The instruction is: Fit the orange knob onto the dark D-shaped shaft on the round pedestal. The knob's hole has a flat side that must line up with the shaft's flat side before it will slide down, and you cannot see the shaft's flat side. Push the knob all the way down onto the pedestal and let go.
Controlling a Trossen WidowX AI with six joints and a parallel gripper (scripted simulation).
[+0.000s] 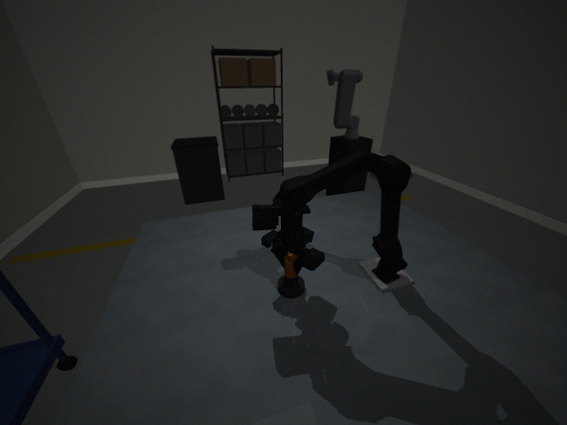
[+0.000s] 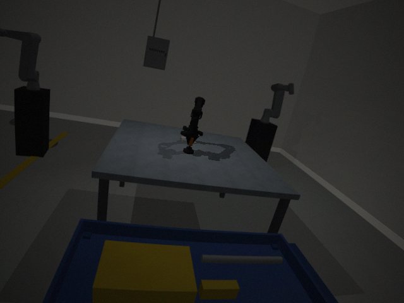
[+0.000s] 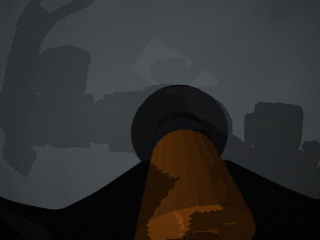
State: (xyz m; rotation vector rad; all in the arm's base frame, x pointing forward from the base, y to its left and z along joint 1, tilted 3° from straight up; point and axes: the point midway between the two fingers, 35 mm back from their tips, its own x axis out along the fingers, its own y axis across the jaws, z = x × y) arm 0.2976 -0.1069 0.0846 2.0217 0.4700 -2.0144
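The orange knob is 2 cm above my gripper tip. Also, from my gripper tip: dark round pedestal: 4 cm below.
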